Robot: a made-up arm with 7 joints. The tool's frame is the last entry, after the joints.
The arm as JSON. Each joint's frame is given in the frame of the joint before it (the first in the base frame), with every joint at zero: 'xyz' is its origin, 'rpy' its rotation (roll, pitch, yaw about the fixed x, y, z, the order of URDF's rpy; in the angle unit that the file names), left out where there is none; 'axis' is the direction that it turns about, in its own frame. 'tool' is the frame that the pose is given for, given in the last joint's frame.
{
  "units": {
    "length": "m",
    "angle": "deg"
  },
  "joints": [
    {
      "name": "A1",
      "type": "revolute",
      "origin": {
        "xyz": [
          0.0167,
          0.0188,
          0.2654
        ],
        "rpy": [
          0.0,
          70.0,
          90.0
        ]
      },
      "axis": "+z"
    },
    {
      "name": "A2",
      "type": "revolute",
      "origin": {
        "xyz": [
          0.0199,
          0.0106,
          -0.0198
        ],
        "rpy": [
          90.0,
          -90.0,
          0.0
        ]
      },
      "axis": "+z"
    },
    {
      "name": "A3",
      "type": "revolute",
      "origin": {
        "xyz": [
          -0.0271,
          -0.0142,
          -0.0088
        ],
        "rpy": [
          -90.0,
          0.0,
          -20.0
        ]
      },
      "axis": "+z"
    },
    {
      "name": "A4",
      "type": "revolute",
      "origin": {
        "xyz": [
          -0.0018,
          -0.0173,
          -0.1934
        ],
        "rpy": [
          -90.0,
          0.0,
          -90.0
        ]
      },
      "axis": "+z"
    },
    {
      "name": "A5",
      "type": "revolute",
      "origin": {
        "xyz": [
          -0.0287,
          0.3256,
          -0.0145
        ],
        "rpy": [
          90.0,
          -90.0,
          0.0
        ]
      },
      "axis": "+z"
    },
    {
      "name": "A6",
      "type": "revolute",
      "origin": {
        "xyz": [
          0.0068,
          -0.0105,
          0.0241
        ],
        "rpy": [
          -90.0,
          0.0,
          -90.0
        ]
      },
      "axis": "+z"
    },
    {
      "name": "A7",
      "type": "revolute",
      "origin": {
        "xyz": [
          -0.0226,
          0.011,
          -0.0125
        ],
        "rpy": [
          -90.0,
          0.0,
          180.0
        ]
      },
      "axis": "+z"
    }
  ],
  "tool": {
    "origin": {
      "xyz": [
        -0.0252,
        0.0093,
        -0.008
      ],
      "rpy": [
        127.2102,
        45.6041,
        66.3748
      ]
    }
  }
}
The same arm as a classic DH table. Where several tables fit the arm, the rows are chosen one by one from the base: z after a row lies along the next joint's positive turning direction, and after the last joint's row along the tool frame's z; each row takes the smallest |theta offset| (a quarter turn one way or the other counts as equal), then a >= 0, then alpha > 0; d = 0 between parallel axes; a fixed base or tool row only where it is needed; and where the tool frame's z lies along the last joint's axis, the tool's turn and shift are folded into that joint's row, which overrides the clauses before.
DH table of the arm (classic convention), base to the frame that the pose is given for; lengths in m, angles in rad. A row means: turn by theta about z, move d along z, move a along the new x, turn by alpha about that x. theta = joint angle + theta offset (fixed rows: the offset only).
base (fixed): theta_offset 0; d 0.2586; a 0.0167; alpha -1.2218
A1: theta_offset 1.5708; d 0.0002; a 0.0199; alpha 1.5708
A2: theta_offset 1.2218; d -0.0194; a -0.0206; alpha -1.5708
A3: theta_offset -1.5708; d -0.216; a 0.0173; alpha -1.5708
A4: theta_offset 0; d -0.0163; a -0.0287; alpha 1.5708
A5: theta_offset 0; d -0.3015; a 0.0105; alpha -1.5708
A6: theta_offset 0; d -0.0057; a -0.0226; alpha 1.5708
A7: theta_offset 0.6614; d -0.0297; a 0.0142; alpha -2.0076
tool (fixed): theta_offset 2.2331; d -0.0252; a 0; alpha 0

